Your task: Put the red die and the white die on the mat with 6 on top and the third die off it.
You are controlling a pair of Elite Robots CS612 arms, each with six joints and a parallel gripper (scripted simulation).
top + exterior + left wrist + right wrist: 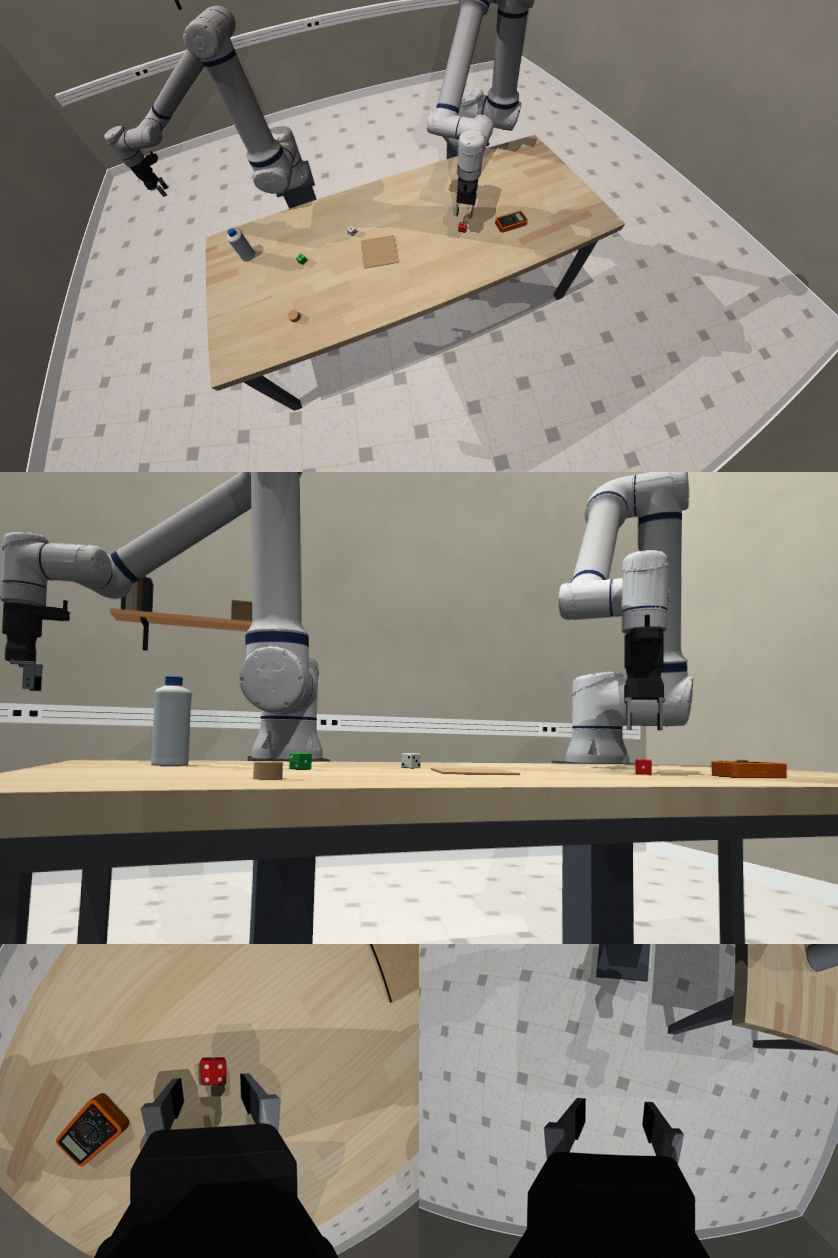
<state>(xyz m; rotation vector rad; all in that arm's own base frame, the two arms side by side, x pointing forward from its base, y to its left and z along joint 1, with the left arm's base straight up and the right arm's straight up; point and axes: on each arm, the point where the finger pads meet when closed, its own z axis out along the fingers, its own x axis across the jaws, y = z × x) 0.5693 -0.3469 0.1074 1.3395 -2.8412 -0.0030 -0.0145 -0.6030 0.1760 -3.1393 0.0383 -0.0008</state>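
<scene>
Right now the red die is 9 cm below my left hand. The rest, counted from my left hand: white die (45 cm to the right, 14 cm behind, 9 cm below); brown mat (36 cm to the right, 11 cm below); orange multimeter (21 cm to the left, 9 cm below, 4 cm ahead).
</scene>
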